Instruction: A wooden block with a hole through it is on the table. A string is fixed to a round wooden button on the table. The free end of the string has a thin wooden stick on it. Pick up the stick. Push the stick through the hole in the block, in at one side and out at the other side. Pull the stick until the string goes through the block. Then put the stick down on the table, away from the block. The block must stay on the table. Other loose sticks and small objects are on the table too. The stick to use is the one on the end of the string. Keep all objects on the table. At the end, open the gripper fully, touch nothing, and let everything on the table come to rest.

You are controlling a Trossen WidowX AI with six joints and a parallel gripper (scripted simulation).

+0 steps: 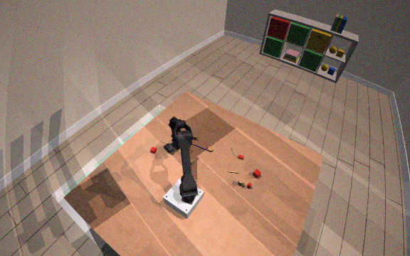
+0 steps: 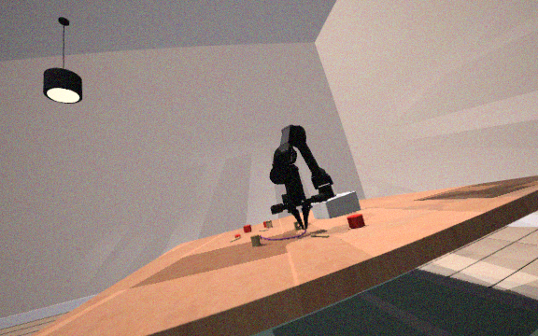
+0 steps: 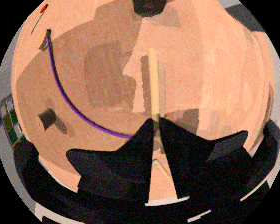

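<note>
Now: gripper tip 5 cm past the wooden block and 13 cm to the left of it. Round my gripper tip: round button 10 cm ahead, 21 cm to the right, 1 cm below; red cube 8 cm behind, 15 cm to the left.
</note>
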